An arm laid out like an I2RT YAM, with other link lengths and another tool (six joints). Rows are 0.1 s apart.
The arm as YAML. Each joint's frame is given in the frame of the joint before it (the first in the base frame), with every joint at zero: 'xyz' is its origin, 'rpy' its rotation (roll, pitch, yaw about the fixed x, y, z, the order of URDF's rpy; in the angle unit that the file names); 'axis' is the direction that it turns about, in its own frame. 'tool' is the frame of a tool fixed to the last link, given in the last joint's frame.
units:
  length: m
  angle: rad
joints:
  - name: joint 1
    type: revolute
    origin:
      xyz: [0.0, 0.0, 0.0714]
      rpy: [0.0, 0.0, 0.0]
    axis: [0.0, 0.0, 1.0]
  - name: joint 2
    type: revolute
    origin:
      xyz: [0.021, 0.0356, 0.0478]
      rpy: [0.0, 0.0, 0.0]
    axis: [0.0, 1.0, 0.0]
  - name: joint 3
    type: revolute
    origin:
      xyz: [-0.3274, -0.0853, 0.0]
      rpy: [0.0, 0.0, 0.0]
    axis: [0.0, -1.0, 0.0]
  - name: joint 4
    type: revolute
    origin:
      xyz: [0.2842, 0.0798, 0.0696]
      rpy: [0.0, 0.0, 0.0]
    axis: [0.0, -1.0, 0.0]
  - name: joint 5
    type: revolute
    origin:
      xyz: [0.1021, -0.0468, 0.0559]
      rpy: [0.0, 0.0, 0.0]
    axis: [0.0, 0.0, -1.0]
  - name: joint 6
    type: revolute
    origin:
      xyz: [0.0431, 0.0, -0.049]
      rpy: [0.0, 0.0, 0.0]
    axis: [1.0, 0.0, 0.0]
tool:
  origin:
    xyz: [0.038, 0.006, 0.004]
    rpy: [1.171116, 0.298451, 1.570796]
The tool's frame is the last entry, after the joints.
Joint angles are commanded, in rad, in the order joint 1, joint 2, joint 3, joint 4, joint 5, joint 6. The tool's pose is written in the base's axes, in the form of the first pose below.
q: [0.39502, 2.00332, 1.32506, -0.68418, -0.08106, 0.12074]
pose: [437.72 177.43 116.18 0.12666 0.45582 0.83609 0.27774]
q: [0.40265, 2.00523, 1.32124, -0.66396, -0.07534, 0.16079]
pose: [439.03 181.20 115.10 0.13344 0.46853 0.82695 0.28075]
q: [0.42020, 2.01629, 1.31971, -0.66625, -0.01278, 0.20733]
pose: [437.39 183.81 108.99 0.15376 0.48104 0.82402 0.25681]
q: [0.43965, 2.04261, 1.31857, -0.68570, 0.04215, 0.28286]
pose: [432.31 186.24 95.75 0.16505 0.50622 0.81664 0.22271]
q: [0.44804, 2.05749, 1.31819, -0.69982, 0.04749, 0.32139]
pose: [428.41 188.02 88.45 0.16108 0.52039 0.81212 0.20907]
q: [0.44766, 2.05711, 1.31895, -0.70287, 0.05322, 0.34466]
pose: [428.57 187.23 88.75 0.16450 0.52990 0.80601 0.20613]
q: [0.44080, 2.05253, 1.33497, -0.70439, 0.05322, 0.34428]
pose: [434.30 186.39 95.50 0.16994 0.53138 0.80200 0.21344]
